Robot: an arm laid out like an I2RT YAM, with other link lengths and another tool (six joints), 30 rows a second.
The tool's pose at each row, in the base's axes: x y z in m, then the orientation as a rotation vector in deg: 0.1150 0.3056 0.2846 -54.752 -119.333 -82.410; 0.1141 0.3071 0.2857 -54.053 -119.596 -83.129; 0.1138 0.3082 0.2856 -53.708 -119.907 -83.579; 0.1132 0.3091 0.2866 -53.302 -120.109 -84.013; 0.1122 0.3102 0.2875 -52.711 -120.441 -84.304; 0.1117 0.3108 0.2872 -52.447 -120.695 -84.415; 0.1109 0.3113 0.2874 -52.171 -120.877 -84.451; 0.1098 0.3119 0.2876 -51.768 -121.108 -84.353; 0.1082 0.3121 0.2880 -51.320 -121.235 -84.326; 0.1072 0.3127 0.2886 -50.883 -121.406 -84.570
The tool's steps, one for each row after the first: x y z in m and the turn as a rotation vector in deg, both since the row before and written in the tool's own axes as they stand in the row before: 0.0018 0.0004 0.0010 -0.284 0.178 -0.709; 0.0005 0.0000 0.0011 -0.180 -0.043 -0.495; 0.0013 0.0004 0.0005 -0.170 0.065 -0.448; 0.0016 0.0001 0.0007 -0.005 0.105 -0.540; 0.0003 -0.0004 0.0006 0.027 -0.021 -0.296; 0.0008 -0.0003 0.0004 0.071 0.042 -0.229; 0.0011 -0.0005 0.0004 0.202 0.101 -0.255; 0.0014 -0.0008 0.0000 0.147 0.187 -0.240; 0.0013 -0.0002 0.0003 -0.038 0.116 -0.369
